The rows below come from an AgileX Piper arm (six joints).
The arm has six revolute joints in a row. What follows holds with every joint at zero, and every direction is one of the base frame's.
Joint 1 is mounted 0.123 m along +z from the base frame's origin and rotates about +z.
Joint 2 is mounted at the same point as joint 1 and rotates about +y.
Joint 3 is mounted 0.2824 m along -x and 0.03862 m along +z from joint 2 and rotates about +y.
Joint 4 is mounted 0.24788 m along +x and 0.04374 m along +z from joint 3 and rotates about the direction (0.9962, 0, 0.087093).
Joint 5 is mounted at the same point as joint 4 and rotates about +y.
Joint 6 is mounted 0.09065 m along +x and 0.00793 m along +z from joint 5 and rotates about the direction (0.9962, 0, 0.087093).
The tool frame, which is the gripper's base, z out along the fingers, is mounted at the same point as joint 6; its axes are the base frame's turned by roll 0, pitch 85 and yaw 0 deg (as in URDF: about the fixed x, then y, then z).
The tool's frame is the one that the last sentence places.
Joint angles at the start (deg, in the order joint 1, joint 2, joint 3, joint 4, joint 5, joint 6): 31.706 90.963 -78.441 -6.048 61.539 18.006
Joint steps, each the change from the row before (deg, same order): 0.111 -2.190 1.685 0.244 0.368 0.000; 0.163 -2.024 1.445 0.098 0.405 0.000; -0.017 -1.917 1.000 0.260 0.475 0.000; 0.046 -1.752 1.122 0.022 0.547 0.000; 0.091 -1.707 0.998 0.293 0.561 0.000; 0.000 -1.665 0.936 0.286 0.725 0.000; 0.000 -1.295 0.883 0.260 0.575 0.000; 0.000 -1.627 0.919 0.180 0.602 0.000; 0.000 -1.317 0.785 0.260 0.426 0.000; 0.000 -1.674 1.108 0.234 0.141 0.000; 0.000 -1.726 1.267 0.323 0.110 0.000; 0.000 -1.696 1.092 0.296 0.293 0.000
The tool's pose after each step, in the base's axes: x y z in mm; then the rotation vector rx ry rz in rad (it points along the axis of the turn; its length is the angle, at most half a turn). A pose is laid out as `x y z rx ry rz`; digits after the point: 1 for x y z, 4 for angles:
273.6 160.2 312.8 -0.3752 2.7403 0.0934
264.8 155.9 316.4 -0.3770 2.7378 0.0976
257.2 151.4 321.3 -0.3724 2.7327 0.1070
249.8 147.1 324.4 -0.3719 2.7315 0.1081
242.4 143.4 327.5 -0.3707 2.7310 0.1160
235.1 139.3 330.5 -0.3677 2.7330 0.1219
229.2 136.0 331.8 -0.3657 2.7375 0.1258
222.3 131.9 334.3 -0.3634 2.7371 0.1305
216.6 128.8 336.0 -0.3611 2.7373 0.1371
209.8 124.9 337.6 -0.3585 2.7320 0.1462
202.7 121.0 338.4 -0.3559 2.7285 0.1565
195.7 117.1 339.6 -0.3534 2.7255 0.1659

